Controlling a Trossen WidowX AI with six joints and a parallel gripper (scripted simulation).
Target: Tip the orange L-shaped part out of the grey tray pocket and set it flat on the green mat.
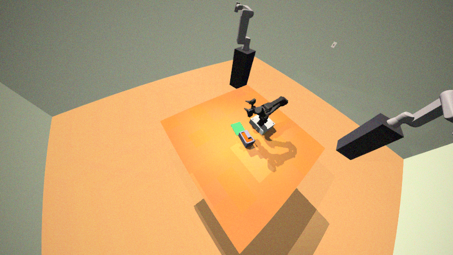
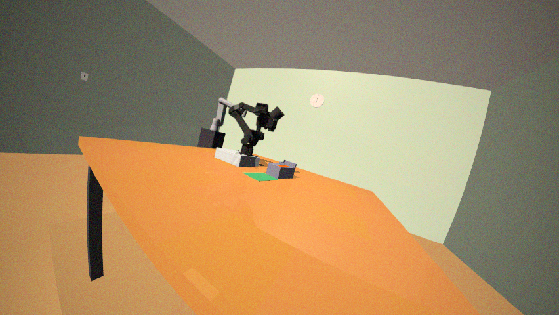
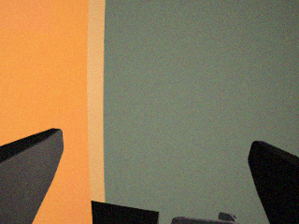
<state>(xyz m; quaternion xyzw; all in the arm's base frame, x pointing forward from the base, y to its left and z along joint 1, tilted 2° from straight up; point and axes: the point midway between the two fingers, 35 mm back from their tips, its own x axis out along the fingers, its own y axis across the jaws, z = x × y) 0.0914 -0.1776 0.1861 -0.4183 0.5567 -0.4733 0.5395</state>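
Now: the orange L-shaped part 160 mm ahead of my gripper tip, 210 mm to the left of it and 200 mm below it. The rest, counted from my gripper tip: green mat: 90 mm ahead, 50 mm to the left, 260 mm below.
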